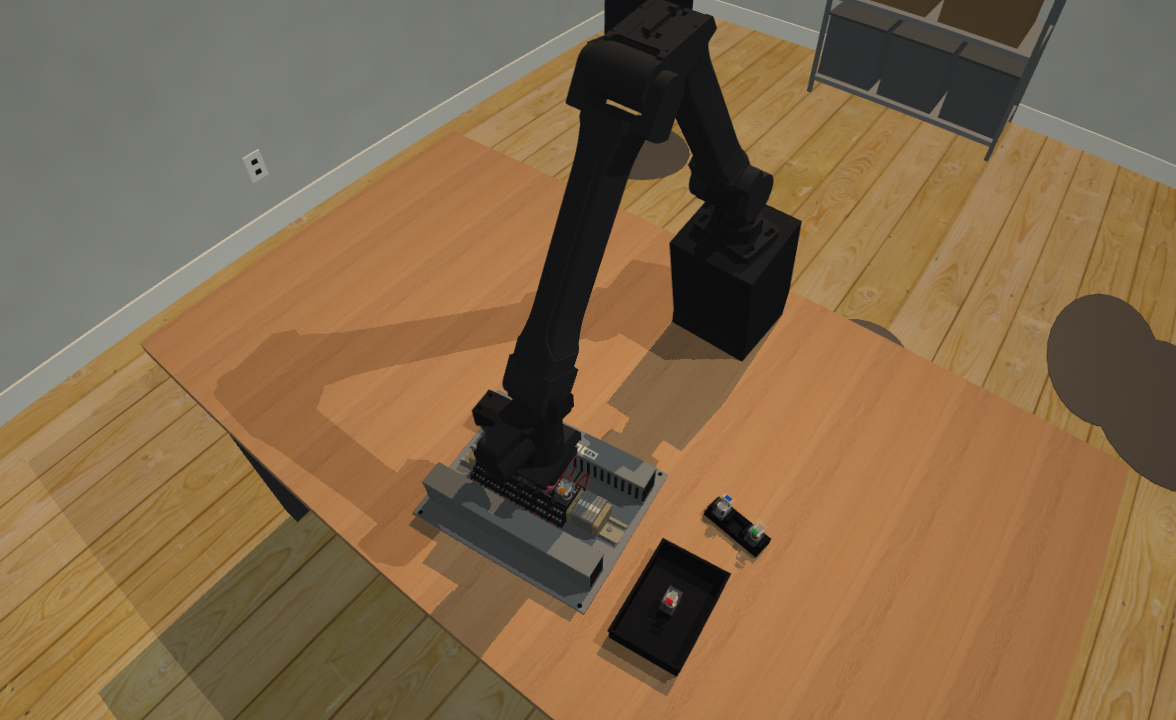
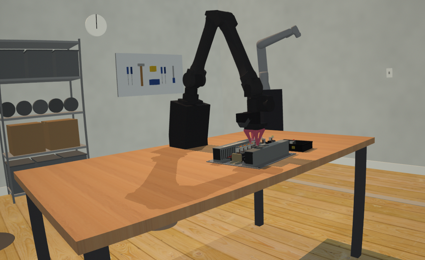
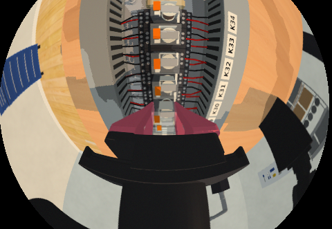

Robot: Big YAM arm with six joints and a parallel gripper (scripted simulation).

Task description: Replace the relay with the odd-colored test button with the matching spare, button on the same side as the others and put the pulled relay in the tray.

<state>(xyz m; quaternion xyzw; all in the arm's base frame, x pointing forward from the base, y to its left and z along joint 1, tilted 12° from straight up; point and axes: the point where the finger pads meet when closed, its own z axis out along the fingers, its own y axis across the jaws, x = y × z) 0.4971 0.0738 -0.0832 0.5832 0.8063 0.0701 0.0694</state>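
Now: the grey relay panel 60 mm below my hand and 20 mm to the right of it. The rest, counted from my hand: blue-button relay (200 mm to the left, 180 mm behind, 30 mm below); black tray (250 mm to the left, 50 mm below, 10 mm behind); black spare holder (230 mm to the left, 190 mm behind, 50 mm below).
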